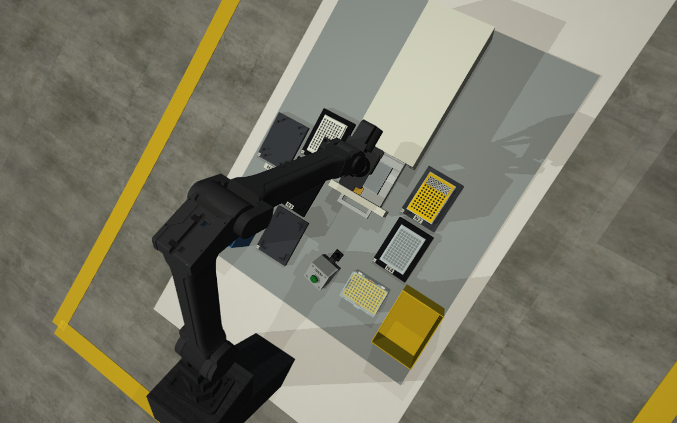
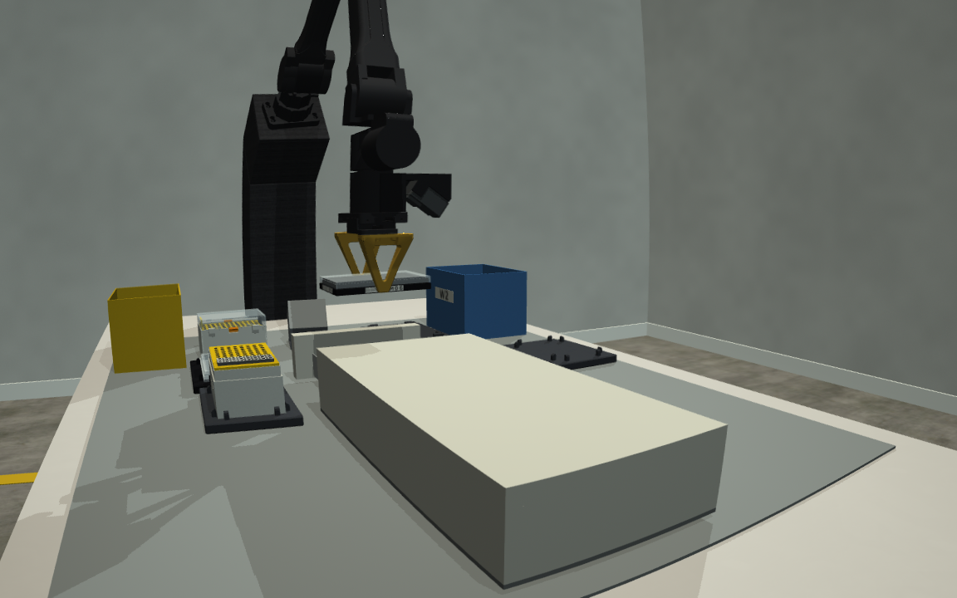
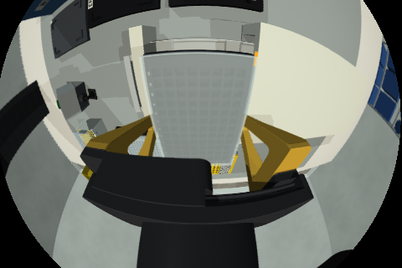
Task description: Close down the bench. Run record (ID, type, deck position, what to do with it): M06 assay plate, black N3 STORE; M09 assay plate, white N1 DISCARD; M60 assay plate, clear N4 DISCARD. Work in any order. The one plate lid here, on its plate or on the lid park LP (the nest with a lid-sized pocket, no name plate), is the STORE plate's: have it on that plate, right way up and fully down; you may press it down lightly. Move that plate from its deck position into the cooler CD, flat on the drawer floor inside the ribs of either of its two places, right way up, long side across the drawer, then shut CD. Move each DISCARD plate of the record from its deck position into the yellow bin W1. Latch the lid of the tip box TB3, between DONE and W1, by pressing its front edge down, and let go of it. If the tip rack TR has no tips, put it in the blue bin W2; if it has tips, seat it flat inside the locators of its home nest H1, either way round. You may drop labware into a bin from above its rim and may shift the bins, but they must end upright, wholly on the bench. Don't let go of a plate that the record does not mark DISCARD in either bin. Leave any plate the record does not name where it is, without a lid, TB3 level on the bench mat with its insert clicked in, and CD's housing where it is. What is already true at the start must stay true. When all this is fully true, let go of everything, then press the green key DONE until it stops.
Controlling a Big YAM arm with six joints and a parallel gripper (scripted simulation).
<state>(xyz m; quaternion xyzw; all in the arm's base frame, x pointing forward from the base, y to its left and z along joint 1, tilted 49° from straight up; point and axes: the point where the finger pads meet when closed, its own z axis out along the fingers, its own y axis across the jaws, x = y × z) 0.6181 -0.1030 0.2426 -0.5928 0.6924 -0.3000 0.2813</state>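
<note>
Now: the cooler drawer 120 mm below my hand, 40 mm ahead of it and 10 mm to the right of it. From my hand the other things lie so: cooler CD 160 mm ahead, 110 mm below, 30 mm to the right; then clear plate lid 10 mm above; then black plate right at my hand.
</note>
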